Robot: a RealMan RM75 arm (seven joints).
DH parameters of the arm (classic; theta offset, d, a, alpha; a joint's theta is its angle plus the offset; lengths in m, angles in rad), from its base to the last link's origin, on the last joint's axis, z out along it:
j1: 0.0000 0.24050 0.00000 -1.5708
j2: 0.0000 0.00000 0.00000 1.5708
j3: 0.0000 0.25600 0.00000 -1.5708
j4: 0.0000 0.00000 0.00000 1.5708
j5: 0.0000 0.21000 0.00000 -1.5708
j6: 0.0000 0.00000 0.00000 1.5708
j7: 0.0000 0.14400 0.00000 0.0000
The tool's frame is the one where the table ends.
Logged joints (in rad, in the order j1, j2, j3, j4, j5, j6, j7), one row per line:
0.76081 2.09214 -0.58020 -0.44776 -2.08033 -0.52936 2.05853
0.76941 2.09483 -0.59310 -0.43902 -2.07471 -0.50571 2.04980
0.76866 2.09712 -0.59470 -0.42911 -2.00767 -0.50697 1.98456
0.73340 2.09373 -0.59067 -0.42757 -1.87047 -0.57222 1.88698
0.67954 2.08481 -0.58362 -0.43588 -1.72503 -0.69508 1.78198
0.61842 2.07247 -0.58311 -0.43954 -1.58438 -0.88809 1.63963
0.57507 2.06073 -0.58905 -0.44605 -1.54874 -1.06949 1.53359
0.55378 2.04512 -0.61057 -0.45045 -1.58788 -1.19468 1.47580
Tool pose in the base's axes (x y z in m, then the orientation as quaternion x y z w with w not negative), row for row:
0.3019 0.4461 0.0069 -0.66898 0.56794 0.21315 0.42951
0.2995 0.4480 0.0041 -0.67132 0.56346 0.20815 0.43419
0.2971 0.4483 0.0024 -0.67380 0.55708 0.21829 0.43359
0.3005 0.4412 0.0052 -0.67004 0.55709 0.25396 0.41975
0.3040 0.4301 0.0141 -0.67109 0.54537 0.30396 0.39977
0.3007 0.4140 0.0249 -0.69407 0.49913 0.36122 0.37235
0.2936 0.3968 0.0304 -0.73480 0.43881 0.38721 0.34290
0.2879 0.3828 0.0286 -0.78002 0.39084 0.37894 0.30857
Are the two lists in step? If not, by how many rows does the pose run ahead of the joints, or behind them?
They are in step.
